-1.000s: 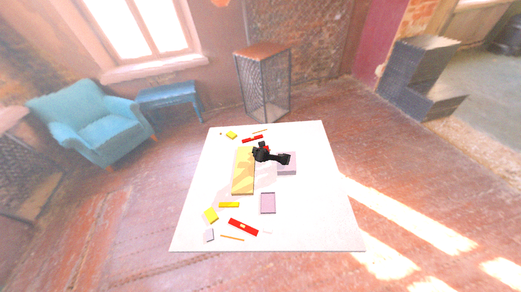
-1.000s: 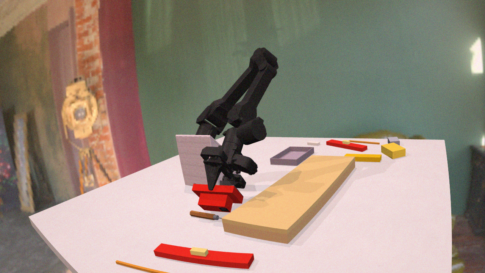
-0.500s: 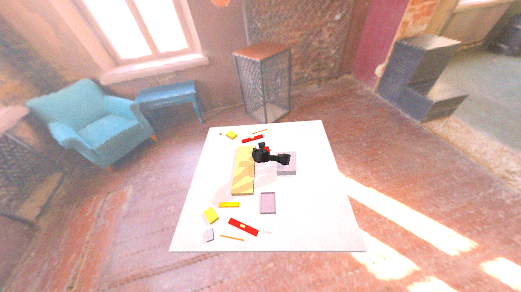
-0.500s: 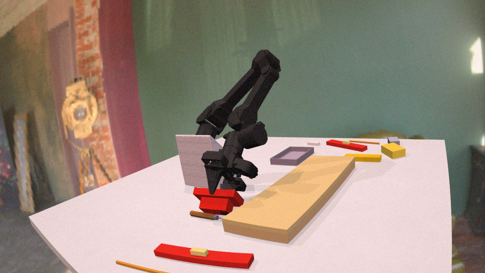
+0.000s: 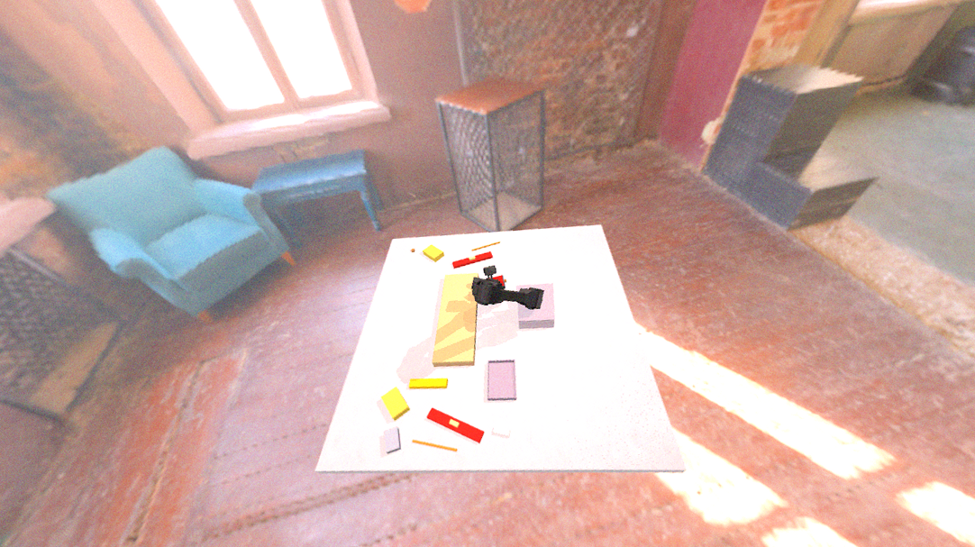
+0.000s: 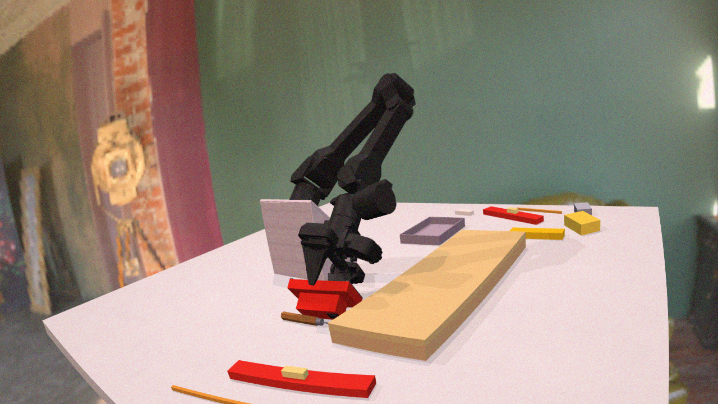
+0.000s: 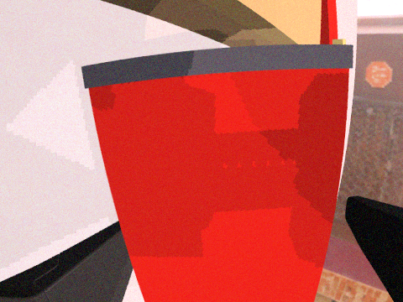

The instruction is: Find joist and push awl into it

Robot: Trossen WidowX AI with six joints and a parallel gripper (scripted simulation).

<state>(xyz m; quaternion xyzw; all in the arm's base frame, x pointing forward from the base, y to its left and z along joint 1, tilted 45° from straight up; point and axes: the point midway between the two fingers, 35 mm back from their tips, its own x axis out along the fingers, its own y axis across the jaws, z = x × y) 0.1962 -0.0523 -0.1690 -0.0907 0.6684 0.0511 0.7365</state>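
Right now my gripper tip is 2 cm short of the red stud finder, 2 cm above it and 1 cm to the left of it. From my gripper tip the other things lie so: awl: 4 cm to the right, 4 cm below, 1 cm ahead; grey tray: 51 cm to the left, 5 cm behind, 3 cm below; square light: 4 cm ahead, 3 cm below, 2 cm to the right.
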